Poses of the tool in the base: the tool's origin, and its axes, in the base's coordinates. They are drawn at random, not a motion.
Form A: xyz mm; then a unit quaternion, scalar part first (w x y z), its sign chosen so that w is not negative.
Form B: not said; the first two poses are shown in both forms.
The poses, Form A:
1: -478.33 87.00 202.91 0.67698 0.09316 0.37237 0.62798
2: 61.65 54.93 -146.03 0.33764 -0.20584 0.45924 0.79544
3: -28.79 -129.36 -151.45 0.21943 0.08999 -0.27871 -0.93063
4: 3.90 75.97 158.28 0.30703 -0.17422 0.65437 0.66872
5: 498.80 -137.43 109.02 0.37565 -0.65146 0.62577 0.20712
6: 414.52 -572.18 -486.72 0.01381 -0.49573 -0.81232 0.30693
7: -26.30 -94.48 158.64 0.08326 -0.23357 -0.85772 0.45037
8: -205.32 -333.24 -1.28 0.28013 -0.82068 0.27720 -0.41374
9: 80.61 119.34 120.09 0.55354 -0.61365 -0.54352 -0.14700
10: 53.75 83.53 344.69 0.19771 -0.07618 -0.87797 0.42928
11: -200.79 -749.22 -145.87 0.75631 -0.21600 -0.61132 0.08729
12: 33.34 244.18 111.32 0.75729 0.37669 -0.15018 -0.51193
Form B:
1: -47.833 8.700 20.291 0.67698 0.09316 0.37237 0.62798
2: 6.165 5.493 -14.603 0.33764 -0.20584 0.45924 0.79544
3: -2.879 -12.936 -15.145 0.21943 0.08999 -0.27871 -0.93063
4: 0.390 7.597 15.828 0.30703 -0.17422 0.65437 0.66872
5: 49.880 -13.743 10.902 0.37565 -0.65146 0.62577 0.20712
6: 41.452 -57.218 -48.672 0.01381 -0.49573 -0.81232 0.30693
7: -2.630 -9.448 15.864 0.08326 -0.23357 -0.85772 0.45037
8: -20.532 -33.324 -0.128 0.28013 -0.82068 0.27720 -0.41374
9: 8.061 11.934 12.009 0.55354 -0.61365 -0.54352 -0.14700
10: 5.375 8.353 34.469 0.19771 -0.07618 -0.87797 0.42928
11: -20.079 -74.922 -14.587 0.75631 -0.21600 -0.61132 0.08729
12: 3.334 24.418 11.132 0.75729 0.37669 -0.15018 -0.51193
